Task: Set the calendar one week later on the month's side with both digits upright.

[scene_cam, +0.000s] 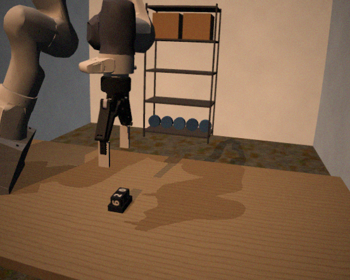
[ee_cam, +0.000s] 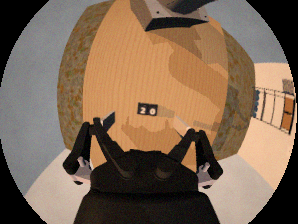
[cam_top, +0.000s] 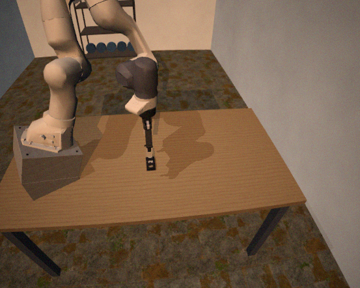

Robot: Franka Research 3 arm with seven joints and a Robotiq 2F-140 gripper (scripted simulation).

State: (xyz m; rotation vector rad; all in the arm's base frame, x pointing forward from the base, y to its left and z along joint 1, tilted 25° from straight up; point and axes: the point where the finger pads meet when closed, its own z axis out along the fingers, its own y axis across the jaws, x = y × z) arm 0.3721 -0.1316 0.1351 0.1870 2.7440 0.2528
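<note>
The cube lies 14 cm below my hand and 1 cm ahead of it. Round my hand: black calendar tray: 16 cm below, 1 cm to the left, 1 cm ahead.
</note>
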